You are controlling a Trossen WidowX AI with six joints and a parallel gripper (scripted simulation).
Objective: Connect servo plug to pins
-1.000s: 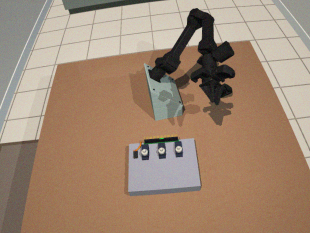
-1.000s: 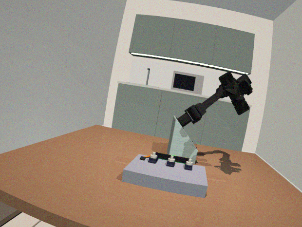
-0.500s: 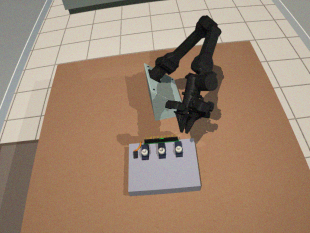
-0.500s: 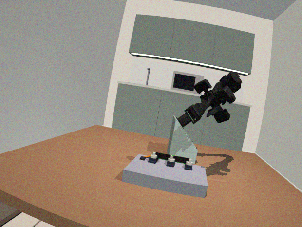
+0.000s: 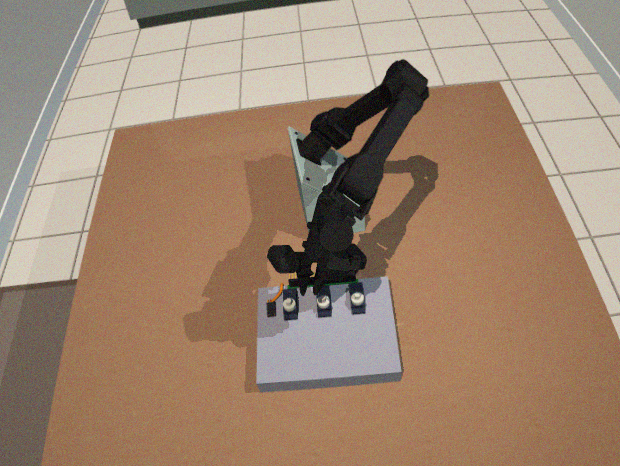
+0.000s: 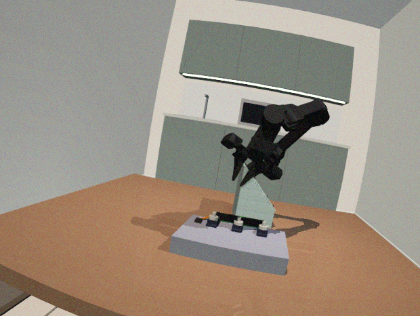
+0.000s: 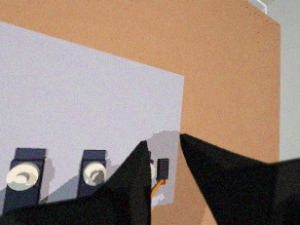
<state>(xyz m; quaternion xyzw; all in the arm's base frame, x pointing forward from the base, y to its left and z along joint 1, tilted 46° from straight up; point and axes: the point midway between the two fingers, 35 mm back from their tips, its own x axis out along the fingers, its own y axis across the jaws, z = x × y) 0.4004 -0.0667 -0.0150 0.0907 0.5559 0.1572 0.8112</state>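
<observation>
Now: gripper tip 120 mm past the green band, 120 mm above it and 40 mm to the right of it. From my gripper tip the other things lie so: grey holder block (170 mm below, 40 mm ahead, 20 mm to the left).
</observation>
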